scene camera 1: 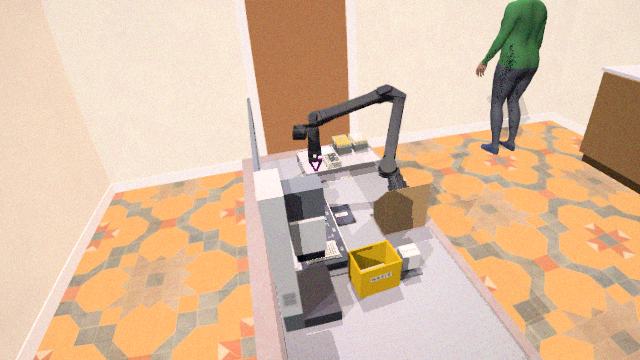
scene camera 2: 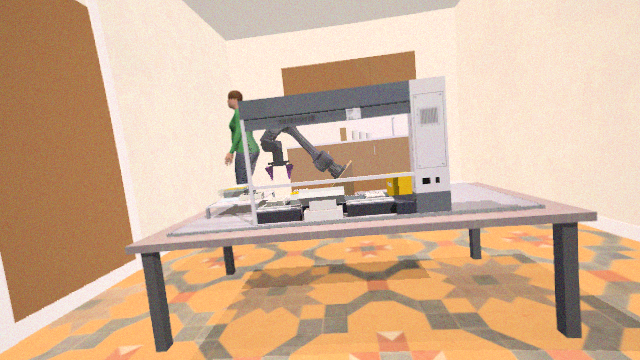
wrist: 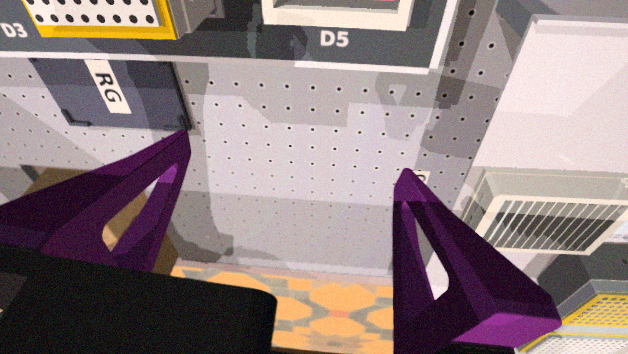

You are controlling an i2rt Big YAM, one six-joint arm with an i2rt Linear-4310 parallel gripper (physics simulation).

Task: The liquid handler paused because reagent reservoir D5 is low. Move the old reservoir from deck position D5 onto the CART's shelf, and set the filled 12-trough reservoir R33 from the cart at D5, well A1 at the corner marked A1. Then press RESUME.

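My gripper is open and empty, its purple fingers wide apart. It hangs in the air above the level of the deck and cart. The old reservoir, with a cream rim, sits at deck position D5 at the top of the wrist view, ahead of the fingers; its far part is cut off. The reservoir R33, with many narrow troughs, stands on the white cart, right of the fingers in the wrist view. Its A1 corner cannot be made out. The white RESUME button box stands beside the waste bin.
A yellow tip rack sits left of D5. The dark RG pad lies before the deck. More racks stand on the cart. The yellow waste bin, a brown panel and the handler's tower stand nearby.
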